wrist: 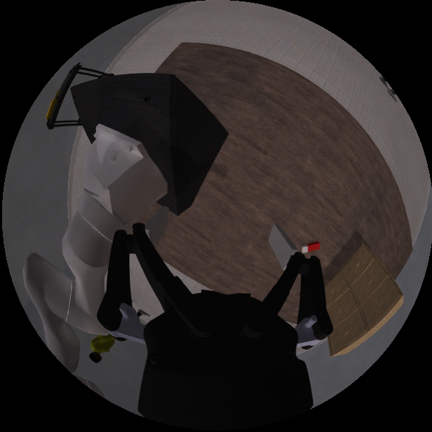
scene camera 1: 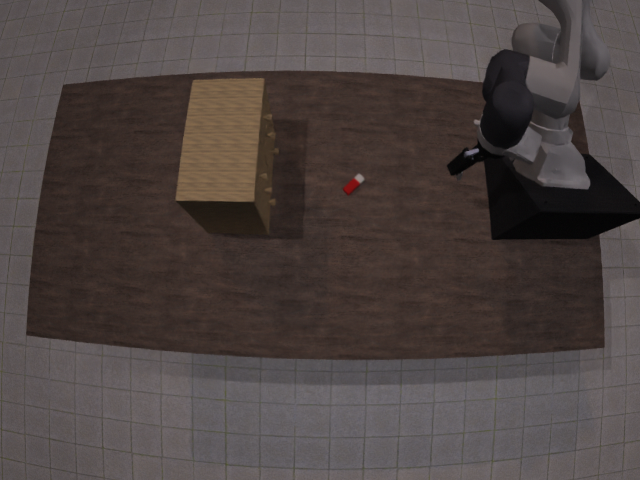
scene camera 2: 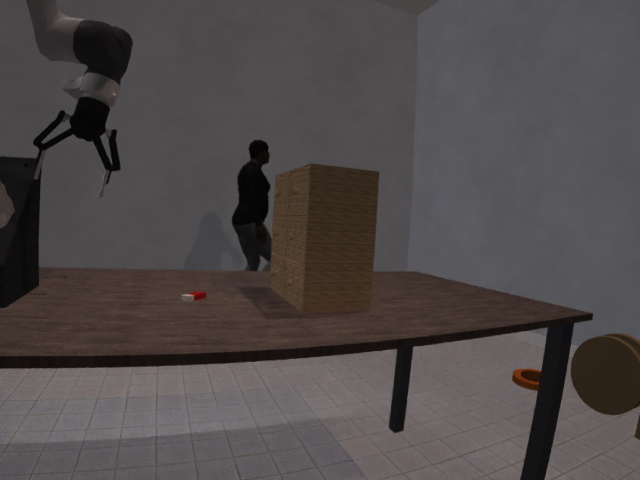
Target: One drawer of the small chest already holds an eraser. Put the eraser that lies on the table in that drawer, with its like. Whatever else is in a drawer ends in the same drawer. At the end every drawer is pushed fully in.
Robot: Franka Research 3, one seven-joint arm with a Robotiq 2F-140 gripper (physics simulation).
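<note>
A red eraser with a white end lies flat on the table, apart from the chest. The small wooden chest stands upright, with several knobbed drawers in two columns facing the eraser and robot side. Its drawer fronts look flush, so all drawers look shut. The insides and the other eraser are hidden. My gripper is wide open with nothing between the fingers. It hangs high above the table, on the robot's side of the eraser.
The dark wooden table carries the chest. The black robot pedestal is at the right end in the overhead view. A person stands behind the table, and an orange ring is on the floor.
</note>
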